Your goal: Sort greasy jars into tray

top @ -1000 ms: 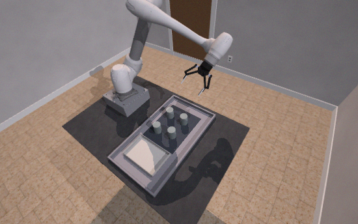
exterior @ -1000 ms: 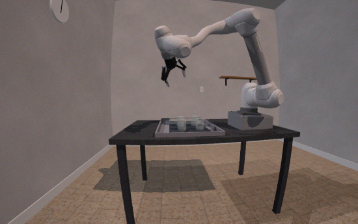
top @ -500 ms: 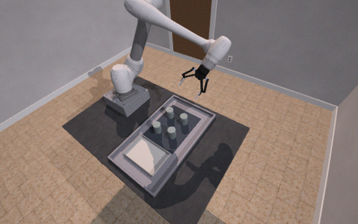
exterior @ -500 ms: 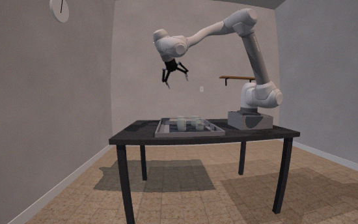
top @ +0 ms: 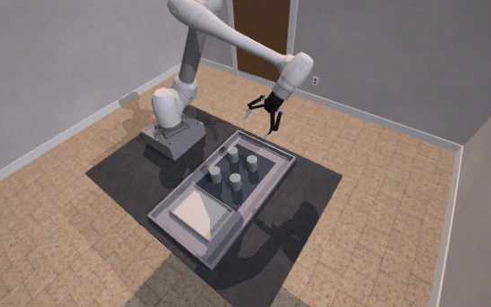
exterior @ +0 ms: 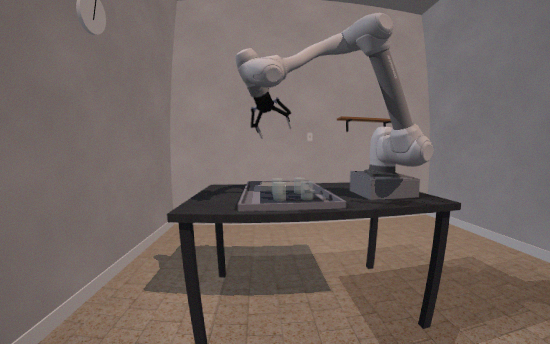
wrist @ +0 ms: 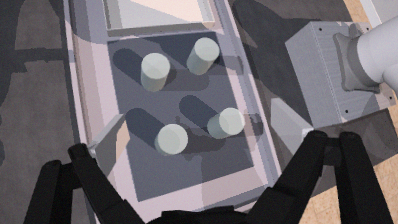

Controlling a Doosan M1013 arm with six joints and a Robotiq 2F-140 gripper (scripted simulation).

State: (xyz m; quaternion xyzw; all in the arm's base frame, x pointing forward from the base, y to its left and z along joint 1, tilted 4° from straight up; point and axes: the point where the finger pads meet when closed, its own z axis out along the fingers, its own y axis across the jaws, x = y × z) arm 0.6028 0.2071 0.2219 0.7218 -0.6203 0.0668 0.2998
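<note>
My gripper is now 340 mm above the dark drying mat, 110 mm to the left of it and 60 mm past it. Also, from my hand: tray: 420 mm to the right, 340 mm below, 10 mm ahead.
</note>
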